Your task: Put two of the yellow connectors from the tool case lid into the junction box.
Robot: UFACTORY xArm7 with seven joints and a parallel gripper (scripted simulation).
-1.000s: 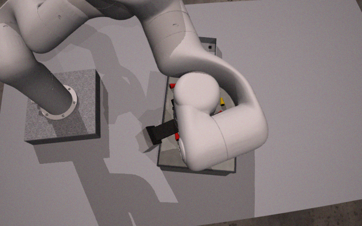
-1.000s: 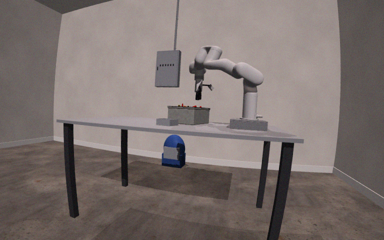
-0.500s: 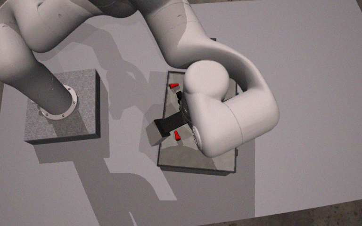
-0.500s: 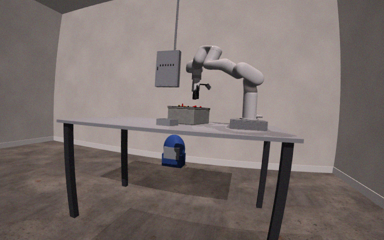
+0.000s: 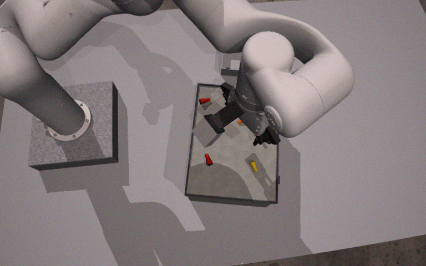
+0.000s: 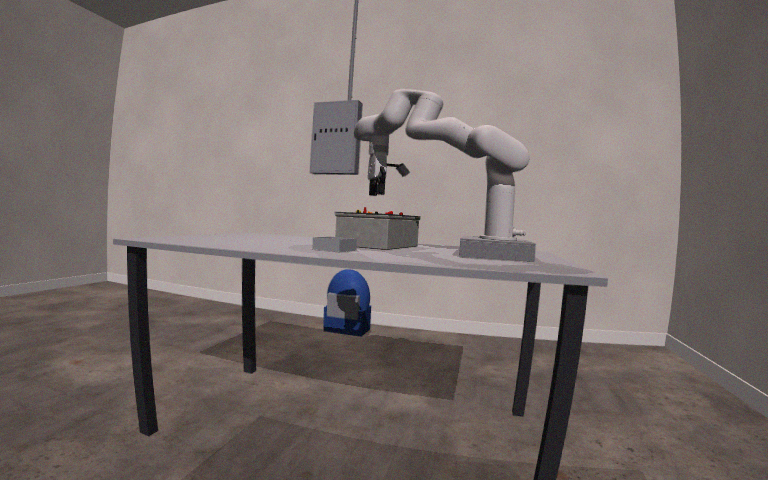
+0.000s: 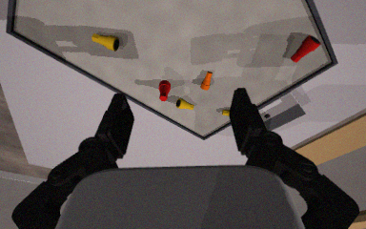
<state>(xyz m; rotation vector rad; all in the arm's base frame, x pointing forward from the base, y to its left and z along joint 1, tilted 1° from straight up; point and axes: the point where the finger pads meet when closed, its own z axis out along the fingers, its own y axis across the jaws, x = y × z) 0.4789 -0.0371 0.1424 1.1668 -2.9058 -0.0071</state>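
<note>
Now: the orange connector 4 cm to the left of my hand and 8 cm below it. Round my hand: tool case 1 cm behind, 1 cm to the right, 12 cm below.
</note>
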